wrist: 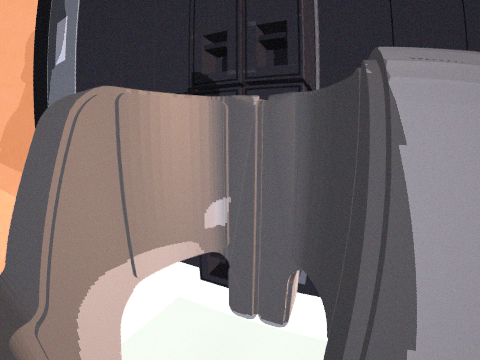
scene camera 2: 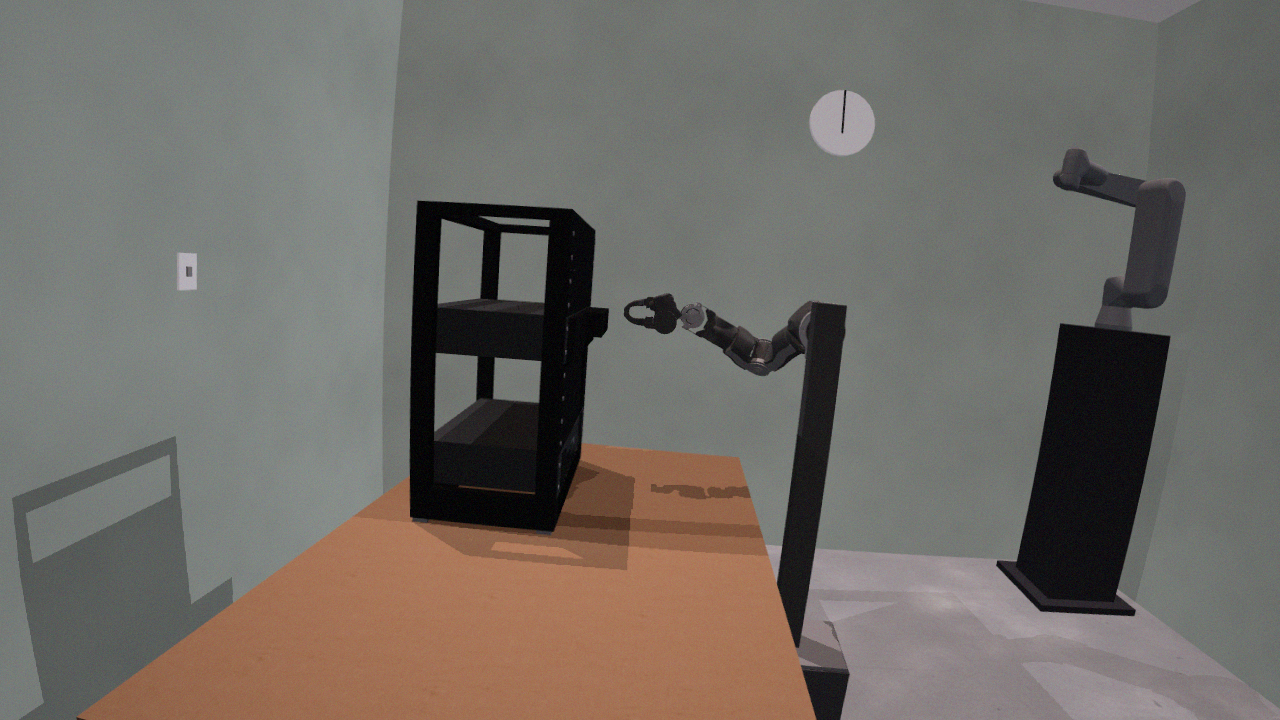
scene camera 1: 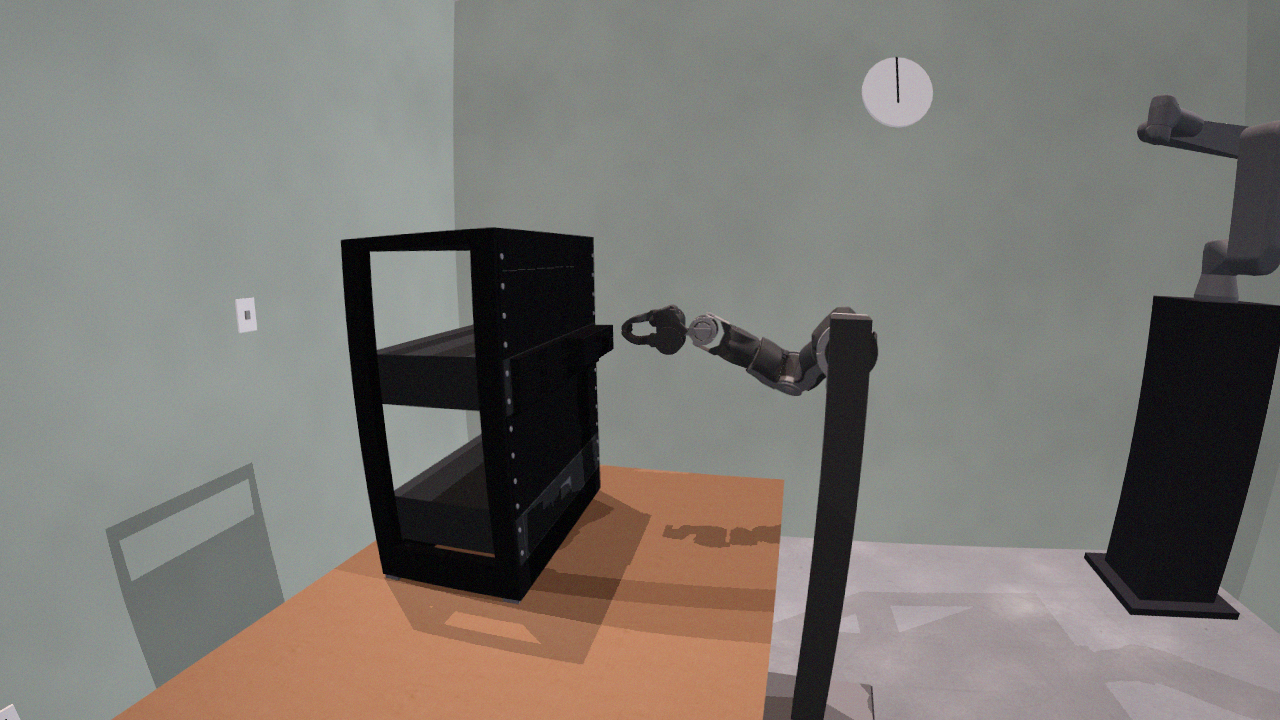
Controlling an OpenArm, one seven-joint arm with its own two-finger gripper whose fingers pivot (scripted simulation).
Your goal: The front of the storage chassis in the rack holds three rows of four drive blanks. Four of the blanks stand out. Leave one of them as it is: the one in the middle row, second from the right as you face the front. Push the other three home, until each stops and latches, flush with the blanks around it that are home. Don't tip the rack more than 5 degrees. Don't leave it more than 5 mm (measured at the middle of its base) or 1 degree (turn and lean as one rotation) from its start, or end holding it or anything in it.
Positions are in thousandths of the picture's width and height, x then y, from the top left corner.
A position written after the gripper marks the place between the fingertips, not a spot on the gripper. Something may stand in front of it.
gripper: wrist 572, 588; scene camera 2 488, 433; scene camera 1 488, 456
